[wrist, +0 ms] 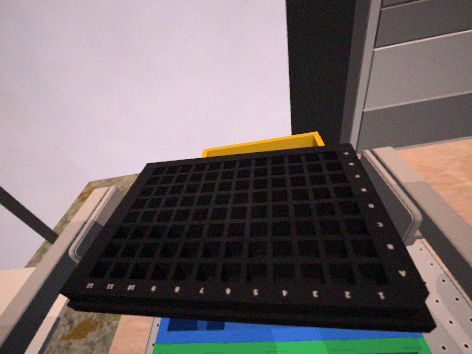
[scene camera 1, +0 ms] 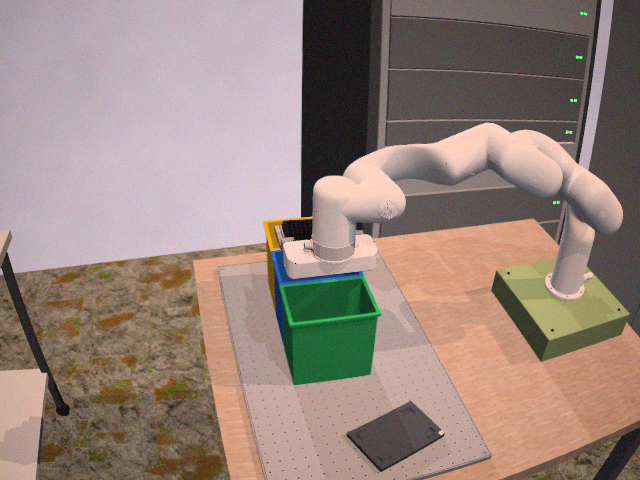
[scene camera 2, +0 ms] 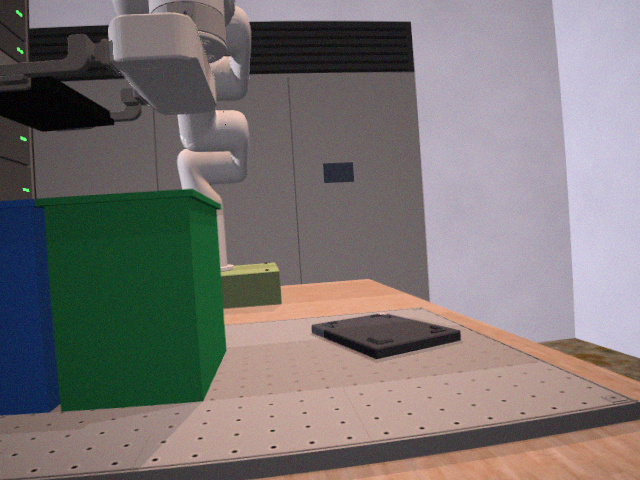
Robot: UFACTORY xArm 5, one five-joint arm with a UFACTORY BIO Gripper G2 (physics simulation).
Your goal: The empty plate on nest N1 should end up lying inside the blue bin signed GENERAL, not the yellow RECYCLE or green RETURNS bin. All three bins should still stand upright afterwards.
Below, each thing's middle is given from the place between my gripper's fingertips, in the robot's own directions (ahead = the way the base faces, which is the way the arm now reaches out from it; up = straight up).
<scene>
The blue bin (scene camera 1: 280,275) is 190 mm below my hand, 10 mm to the right of it and 10 mm behind it. The rest, counted from my hand: green bin (scene camera 2: 135,282) 190 mm below, 120 mm to the left; then black plate (wrist: 299,237) 20 mm to the left; then yellow bin (wrist: 312,139) 190 mm below, 140 mm to the right, 20 mm behind.
</scene>
